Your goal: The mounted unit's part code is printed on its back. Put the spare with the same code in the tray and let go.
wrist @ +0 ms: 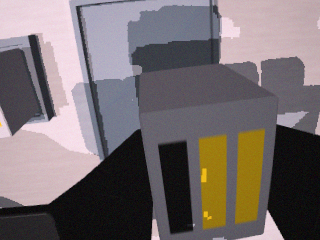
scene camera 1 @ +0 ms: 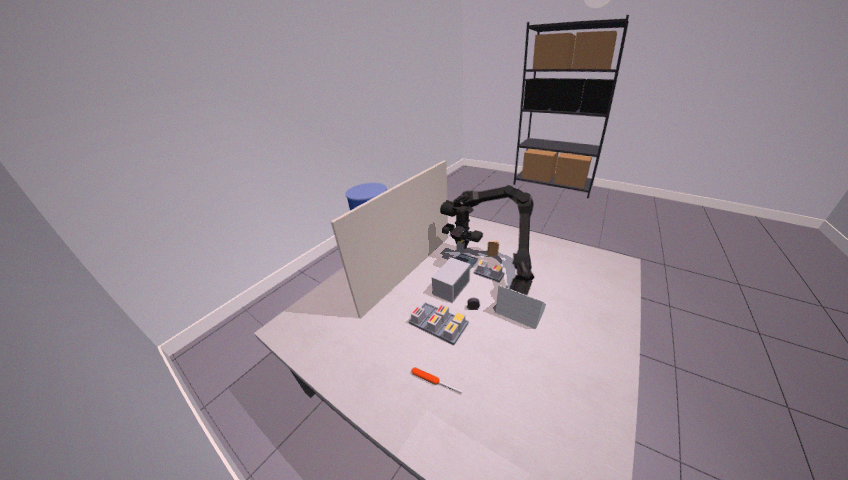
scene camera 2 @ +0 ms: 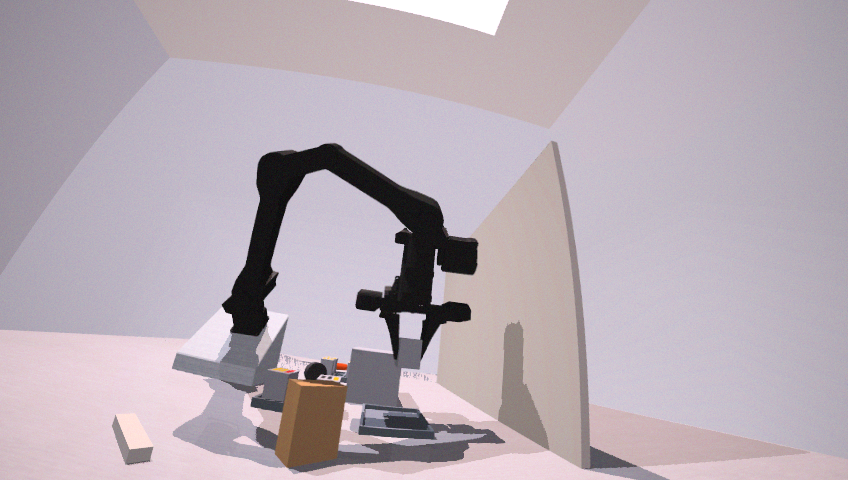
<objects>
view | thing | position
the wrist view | my gripper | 190, 133
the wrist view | flat grey tray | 113, 50
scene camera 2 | my gripper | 407, 360
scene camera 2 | brown box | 310, 428
</objects>
